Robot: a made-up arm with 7 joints.
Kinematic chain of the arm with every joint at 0, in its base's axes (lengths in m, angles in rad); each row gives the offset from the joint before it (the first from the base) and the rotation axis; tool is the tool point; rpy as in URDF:
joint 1: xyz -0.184 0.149 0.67 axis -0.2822 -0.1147 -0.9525
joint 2: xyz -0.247 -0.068 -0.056 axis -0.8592 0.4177 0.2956
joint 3: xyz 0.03 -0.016 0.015 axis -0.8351 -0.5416 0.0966
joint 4: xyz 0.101 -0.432 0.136 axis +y
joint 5: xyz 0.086 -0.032 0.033 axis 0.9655 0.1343 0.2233
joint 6: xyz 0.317 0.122 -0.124 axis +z
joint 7: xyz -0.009 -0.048 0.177 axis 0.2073 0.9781 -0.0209
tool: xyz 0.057 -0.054 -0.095 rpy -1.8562 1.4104 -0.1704
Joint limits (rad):
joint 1: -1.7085..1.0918
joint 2: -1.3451..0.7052
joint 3: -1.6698..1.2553
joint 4: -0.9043..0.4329
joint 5: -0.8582..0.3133
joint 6: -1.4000..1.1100
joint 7: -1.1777..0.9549
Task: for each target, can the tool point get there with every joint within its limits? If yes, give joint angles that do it. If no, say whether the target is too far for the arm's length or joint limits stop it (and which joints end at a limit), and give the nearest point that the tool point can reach.
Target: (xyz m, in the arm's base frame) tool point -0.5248 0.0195 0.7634
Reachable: no: joint limits stop it (at a limit: joint 1, joint 4, joint 5, joint 6, joint 7) | nearest point -0.5785 -0.0787 0.8307 | short by 0.131 m
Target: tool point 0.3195 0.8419 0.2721
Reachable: no: joint limits stop it (at a limit: joint 1, joint 5) | nearest point 0.2625 0.6596 0.3248 | short by 0.198 m
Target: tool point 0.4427 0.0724 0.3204
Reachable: yes | joints -1.0088 -0.5258 -0.1210 0.1941 -0.4222 0.1114 -0.1871
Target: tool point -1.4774 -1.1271 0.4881
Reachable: no: too far | nearest point -0.9101 -0.5783 0.6286 | short by 0.802 m
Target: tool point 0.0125 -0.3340 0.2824
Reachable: yes | joints -0.0593 0.3125 -0.6587 0.2568 -0.0754 0.3946 0.6722
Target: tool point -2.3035 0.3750 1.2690
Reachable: no: too far | nearest point -1.1907 0.2542 0.9393 | short by 1.167 m
